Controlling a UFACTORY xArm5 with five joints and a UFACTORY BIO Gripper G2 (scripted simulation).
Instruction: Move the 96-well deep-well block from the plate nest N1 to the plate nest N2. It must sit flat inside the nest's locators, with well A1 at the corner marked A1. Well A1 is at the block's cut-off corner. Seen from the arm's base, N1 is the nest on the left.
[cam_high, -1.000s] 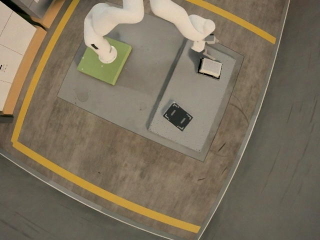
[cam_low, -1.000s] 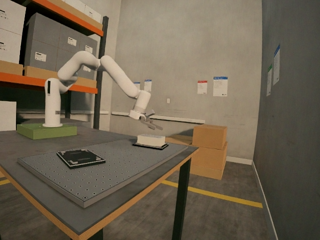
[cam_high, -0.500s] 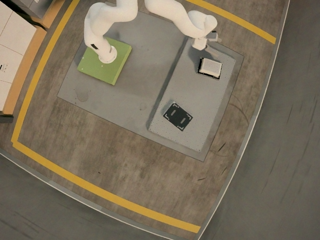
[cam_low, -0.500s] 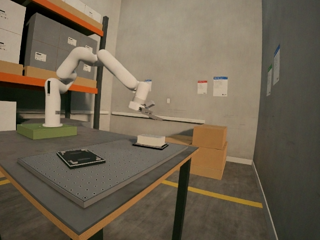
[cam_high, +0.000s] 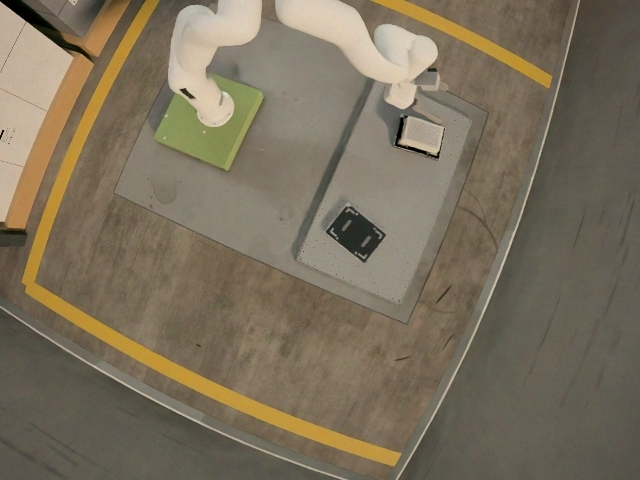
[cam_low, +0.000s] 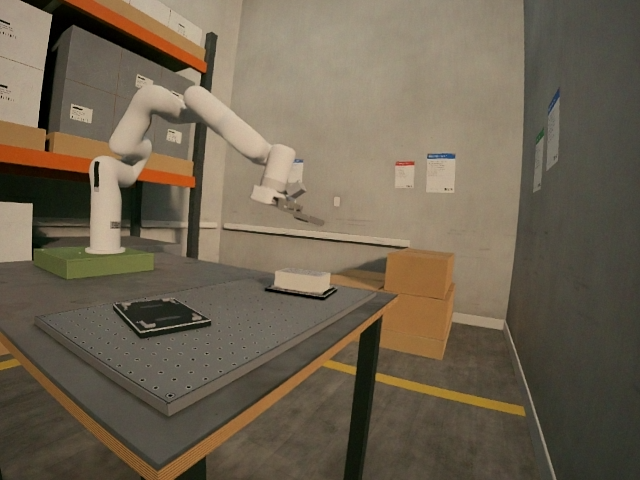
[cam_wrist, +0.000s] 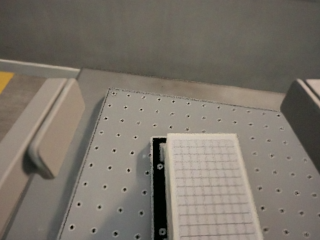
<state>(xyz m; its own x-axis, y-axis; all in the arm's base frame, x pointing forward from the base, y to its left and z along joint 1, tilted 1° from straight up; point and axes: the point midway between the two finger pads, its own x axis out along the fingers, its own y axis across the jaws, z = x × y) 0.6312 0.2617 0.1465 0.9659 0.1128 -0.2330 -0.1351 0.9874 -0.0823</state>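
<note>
Right now my hand is 16 cm above the white 96-well deep-well block, 5 cm to the left of it and 2 cm short of it.
</note>
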